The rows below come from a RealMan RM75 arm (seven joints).
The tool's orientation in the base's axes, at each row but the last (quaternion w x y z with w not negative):
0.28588, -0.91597, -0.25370, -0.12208
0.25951, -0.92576, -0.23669, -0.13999
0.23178, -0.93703, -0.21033, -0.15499
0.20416, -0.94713, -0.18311, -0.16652
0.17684, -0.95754, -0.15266, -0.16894
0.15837, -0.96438, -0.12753, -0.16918
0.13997, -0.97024, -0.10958, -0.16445
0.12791, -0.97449, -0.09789, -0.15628
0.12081, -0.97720, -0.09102, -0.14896
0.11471, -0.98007, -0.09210, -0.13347
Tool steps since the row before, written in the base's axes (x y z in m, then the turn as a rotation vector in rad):
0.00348, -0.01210, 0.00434, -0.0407, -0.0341, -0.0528
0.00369, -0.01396, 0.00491, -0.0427, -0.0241, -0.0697
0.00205, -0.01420, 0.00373, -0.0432, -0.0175, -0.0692
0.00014, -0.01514, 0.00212, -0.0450, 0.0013, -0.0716
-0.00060, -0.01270, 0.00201, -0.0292, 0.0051, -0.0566
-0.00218, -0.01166, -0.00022, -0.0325, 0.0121, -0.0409
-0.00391, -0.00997, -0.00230, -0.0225, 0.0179, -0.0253
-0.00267, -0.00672, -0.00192, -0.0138, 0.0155, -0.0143
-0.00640, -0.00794, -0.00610, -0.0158, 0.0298, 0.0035
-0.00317, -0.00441, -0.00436, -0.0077, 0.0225, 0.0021
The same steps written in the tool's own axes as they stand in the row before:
-0.00025, 0.00842, -0.01031, -0.0672, 0.0268, 0.0194
-0.00010, 0.01037, -0.01119, -0.0717, 0.0252, 0.0386
-0.00136, 0.01100, -0.00985, -0.0698, 0.0195, 0.0414
-0.00327, 0.01223, -0.00857, -0.0671, 0.0036, 0.0514
-0.00273, 0.01053, -0.00689, -0.0464, 0.0014, 0.0439
-0.00431, 0.01010, -0.00449, -0.0423, -0.0101, 0.0314
-0.00607, 0.00887, -0.00211, -0.0266, -0.0166, 0.0220
-0.00413, 0.00618, -0.00086, -0.0152, -0.0148, 0.0136
-0.00905, 0.00748, 0.00184, -0.0095, -0.0325, 0.0003
-0.00490, 0.00442, 0.00223, -0.0033, -0.0236, 0.0018

